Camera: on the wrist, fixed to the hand. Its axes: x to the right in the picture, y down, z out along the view.
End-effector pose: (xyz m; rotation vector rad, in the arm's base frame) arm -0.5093 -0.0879 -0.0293 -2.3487 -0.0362 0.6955
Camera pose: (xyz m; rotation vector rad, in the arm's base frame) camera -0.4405 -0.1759 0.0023 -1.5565 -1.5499 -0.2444
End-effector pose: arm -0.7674 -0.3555 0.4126 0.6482 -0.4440 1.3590
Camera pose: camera -0.8076 -0.2628 0.3554 0.6786 0.2391 -0.1086
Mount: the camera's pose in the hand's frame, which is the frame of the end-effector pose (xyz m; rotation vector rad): 0.0259 0.0374 -0.1068 0.0511 0.1135 -1.5799
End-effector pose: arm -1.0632 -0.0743 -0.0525 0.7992 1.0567 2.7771
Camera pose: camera -1.1335 -0.1610 -0.0844 -0.2433 1.0212 1.4048
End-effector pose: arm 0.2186 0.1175 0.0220 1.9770 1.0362 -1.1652
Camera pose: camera 0.3031 0.1926 0.0482 -0.8005 -2.3506 1.4431
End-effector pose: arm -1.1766 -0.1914 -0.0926 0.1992 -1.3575 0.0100
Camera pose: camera -1.0721 -0.1416 -0.0834 1.2337 -0.7847 -1.2335
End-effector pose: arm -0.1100 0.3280 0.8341 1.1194 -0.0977 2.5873
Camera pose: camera -0.2130 0.3194 0.7814 0.5618 0.6190 1.1880
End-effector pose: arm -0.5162 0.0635 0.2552 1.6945 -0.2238 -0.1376
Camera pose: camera -0.4701 0.1562 0.3078 1.5472 1.2449 -1.1785
